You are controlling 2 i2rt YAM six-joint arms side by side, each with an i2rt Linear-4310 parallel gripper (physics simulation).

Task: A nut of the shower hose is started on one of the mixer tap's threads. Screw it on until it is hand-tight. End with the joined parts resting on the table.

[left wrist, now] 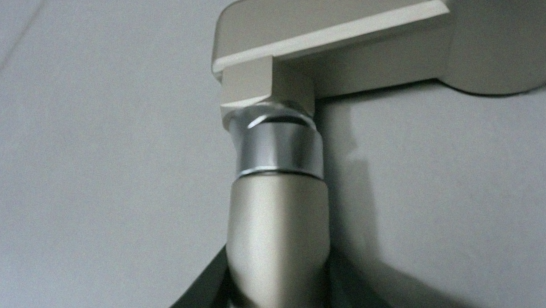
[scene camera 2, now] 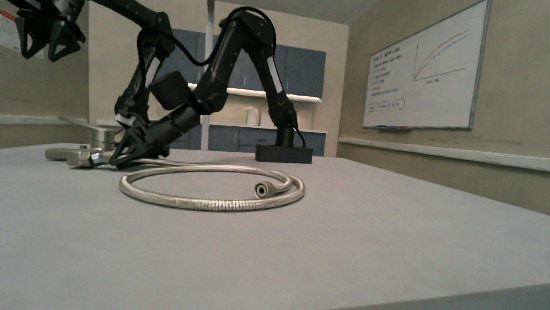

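Seen in the pictures: left gripper, fingertip midpoint: (left wrist: 277, 253) (scene camera 2: 113, 165); right gripper, fingertip midpoint: (scene camera 2: 37, 58); left arm's base, link origin: (scene camera 2: 284, 149).
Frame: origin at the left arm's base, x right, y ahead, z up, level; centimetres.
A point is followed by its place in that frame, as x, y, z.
Observation:
The satin-metal mixer tap (scene camera 2: 102, 139) @[49.4, 18.3, 1.5] (left wrist: 370, 55) @[49.4, 20.3, -1.8] lies on the table at the left of scene camera 2. In the left wrist view, a chrome collar (left wrist: 280, 150) @[46.8, 23.1, -0.7] joins it to the smooth hose nut (left wrist: 277, 215) @[45.1, 23.3, -0.6], which lines up with the collar and meets its end; no thread shows between them. My left gripper (scene camera 2: 116, 161) @[44.5, 24.7, -3.5] (left wrist: 277, 253) @[44.5, 24.7, -3.5] is shut on the hose nut, one dark finger on each side, low at the table. The shower hose (scene camera 2: 220, 205) @[22.0, 49.6, -3.5] lies coiled, its free end (scene camera 2: 263, 189) @[15.5, 44.6, -2.7] facing the camera. My right gripper (scene camera 2: 39, 57) @[60.8, 20.0, 17.9] is open and empty, high at the upper left.
The grey table (scene camera 2: 300, 250) @[14.5, 59.4, -4.5] carries the tap and hose. The left arm's black base (scene camera 2: 284, 153) @[0.8, 3.5, -1.2] stands at the far edge. The left arm (scene camera 2: 215, 82) @[24.3, 20.3, 17.0] arches over the hose's far side. A whiteboard (scene camera 2: 425, 70) hangs on the right wall; blue cabinets (scene camera 2: 305, 72) are behind.

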